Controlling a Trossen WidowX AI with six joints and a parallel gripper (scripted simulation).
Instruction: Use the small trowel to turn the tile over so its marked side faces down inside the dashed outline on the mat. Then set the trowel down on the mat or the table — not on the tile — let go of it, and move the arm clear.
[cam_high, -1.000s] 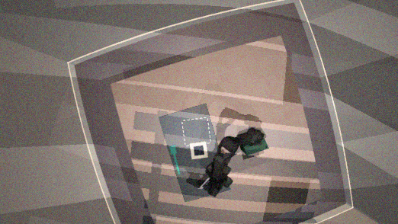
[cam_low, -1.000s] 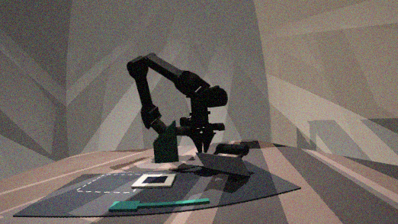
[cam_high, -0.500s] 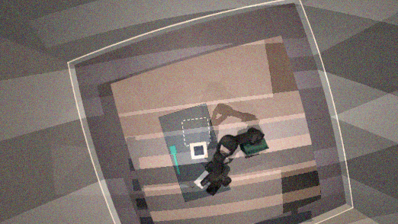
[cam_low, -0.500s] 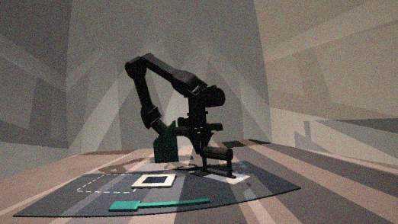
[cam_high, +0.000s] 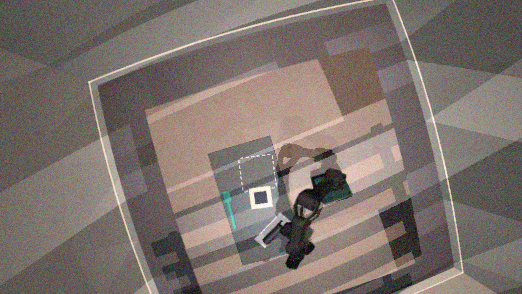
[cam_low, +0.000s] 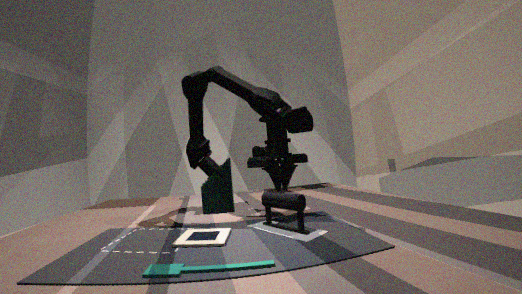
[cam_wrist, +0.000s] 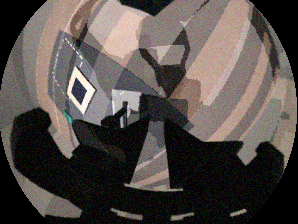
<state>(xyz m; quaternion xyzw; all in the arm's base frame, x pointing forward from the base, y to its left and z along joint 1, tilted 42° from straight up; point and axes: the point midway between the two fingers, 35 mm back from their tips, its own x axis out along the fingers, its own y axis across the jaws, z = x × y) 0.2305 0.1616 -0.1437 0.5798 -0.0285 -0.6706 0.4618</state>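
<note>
Right now my gripper tip is 130 mm short of the small trowel and 40 mm above it. Round my gripper tip: tile 140 mm ahead, 200 mm to the right, 80 mm below; dark mat 170 mm ahead, 180 mm to the right, 100 mm below; green paddle-shaped trowel 310 mm ahead, 190 mm to the right, 80 mm below.
</note>
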